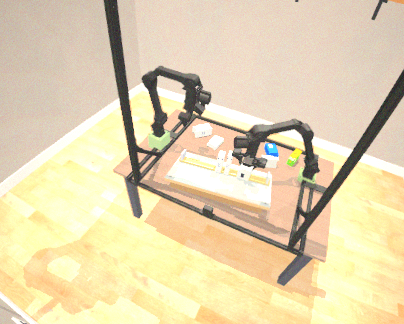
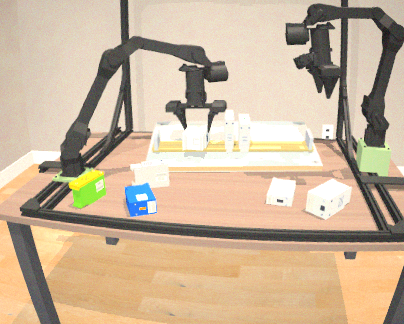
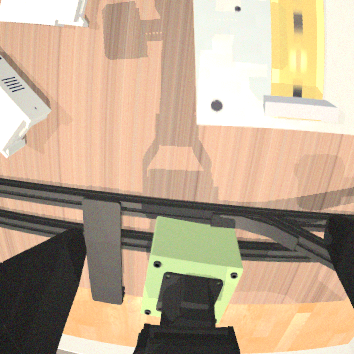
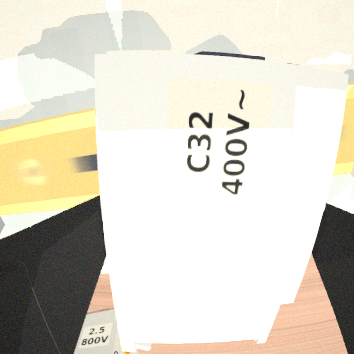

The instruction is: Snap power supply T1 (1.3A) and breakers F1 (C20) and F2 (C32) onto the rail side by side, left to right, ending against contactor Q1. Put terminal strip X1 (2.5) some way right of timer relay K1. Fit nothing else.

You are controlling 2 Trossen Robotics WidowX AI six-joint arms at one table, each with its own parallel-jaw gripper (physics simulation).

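Places are measured from the left arm's base along level axes (x ahead, y left, z up), in metres.
Pixels of known places: left gripper, fingertip midpoint: [image 2: 323, 95] [image 3: 207, 236]; right gripper, fingertip midpoint: [image 1: 246, 168] [image 2: 197, 132] [image 4: 212, 211]; left arm's base at its link origin: [image 1: 158, 133] [image 2: 374, 143] [image 3: 187, 294]; right arm's base at its link origin: [image 1: 307, 174] [image 2: 72, 172].
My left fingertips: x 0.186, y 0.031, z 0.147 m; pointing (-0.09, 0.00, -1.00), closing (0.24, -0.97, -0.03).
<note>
Ahead of a thing's pixels: the offset from my left fingertips to its middle.
My right gripper [image 1: 247, 168] [image 2: 195, 123] is shut on a white breaker marked C32 400V {dx +0.393, dy +0.004, dz -0.157 m} [image 1: 244, 174] [image 2: 195, 138] [image 4: 211, 211]. It holds the breaker upright on the yellow rail [image 1: 201, 162] [image 2: 278, 146] [image 3: 296, 46] [image 4: 46, 172]. Two narrow white modules {dx +0.248, dy -0.035, dz -0.147 m} [image 1: 224, 161] [image 2: 237, 129] stand on the rail, with a small gap between them and the breaker. A cream terminal strip marked 2.5 800V {dx +0.479, dy +0.202, dz -0.211 m} [image 2: 150, 175] [image 4: 95, 335] [image 1: 271, 161] lies on the table. A large white box {dx -0.023, dy +0.238, dz -0.218 m} [image 2: 328, 197] [image 1: 202, 130] [image 3: 17, 102] and a smaller white module {dx +0.107, dy +0.192, dz -0.232 m} [image 2: 281, 191] [image 1: 215, 141] lie loose. My left gripper [image 1: 185, 119] [image 2: 325, 84] [image 3: 207, 236] is open and empty, high near its green base.
The rail sits on a white mounting plate {dx +0.291, dy -0.088, dz -0.204 m} [image 1: 194, 181] [image 2: 246, 161] with end stops. A blue box {dx +0.460, dy +0.327, dz -0.226 m} [image 2: 140, 199] [image 1: 271, 149] and a green and yellow box {dx +0.610, dy +0.336, dz -0.211 m} [image 2: 88, 188] [image 1: 294, 157] lie near the right arm's base. A black frame runs round the table edge [image 2: 201, 229].
</note>
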